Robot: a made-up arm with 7 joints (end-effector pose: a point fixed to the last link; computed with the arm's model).
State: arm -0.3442 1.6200 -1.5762 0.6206 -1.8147 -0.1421 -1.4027
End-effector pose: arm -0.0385 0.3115 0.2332 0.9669 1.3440 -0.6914
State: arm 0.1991 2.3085 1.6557 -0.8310 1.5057 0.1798 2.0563
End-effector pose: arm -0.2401 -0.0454 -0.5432 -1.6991 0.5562 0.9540
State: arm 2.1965 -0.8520 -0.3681 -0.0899 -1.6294 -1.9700 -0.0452
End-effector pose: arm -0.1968 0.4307 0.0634 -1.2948 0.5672 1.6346
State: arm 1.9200 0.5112 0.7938 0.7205 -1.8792 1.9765 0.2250
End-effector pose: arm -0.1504 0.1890 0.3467 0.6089 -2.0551 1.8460
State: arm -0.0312 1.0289 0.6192 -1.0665 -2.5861 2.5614 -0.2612
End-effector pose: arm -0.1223 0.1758 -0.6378 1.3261 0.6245 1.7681
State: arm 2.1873 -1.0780 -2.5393 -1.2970 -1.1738 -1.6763 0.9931
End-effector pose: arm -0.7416 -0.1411 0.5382 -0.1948 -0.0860 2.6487
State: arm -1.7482 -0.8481 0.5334 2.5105 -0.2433 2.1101 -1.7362
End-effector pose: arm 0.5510 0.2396 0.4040 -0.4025 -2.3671 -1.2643
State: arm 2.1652 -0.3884 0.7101 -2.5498 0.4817 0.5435 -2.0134
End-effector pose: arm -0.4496 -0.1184 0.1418 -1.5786 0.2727 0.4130
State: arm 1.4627 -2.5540 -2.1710 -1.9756 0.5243 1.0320 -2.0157
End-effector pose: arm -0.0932 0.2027 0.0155 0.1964 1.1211 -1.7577
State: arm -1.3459 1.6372 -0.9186 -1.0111 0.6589 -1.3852 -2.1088
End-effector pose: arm 0.1953 0.0569 -0.1158 -1.4341 -0.0708 1.4531
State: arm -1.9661 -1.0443 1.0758 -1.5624 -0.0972 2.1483 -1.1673
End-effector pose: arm 0.3437 -0.3016 -0.1383 -1.7526 -0.7638 0.6423
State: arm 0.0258 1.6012 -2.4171 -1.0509 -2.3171 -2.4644 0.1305
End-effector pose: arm 0.1823 -0.1584 0.2716 0.8384 -2.1037 1.6671
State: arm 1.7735 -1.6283 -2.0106 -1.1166 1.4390 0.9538 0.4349
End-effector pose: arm -0.6546 0.1439 -0.0787 1.2663 -1.7355 -0.6661
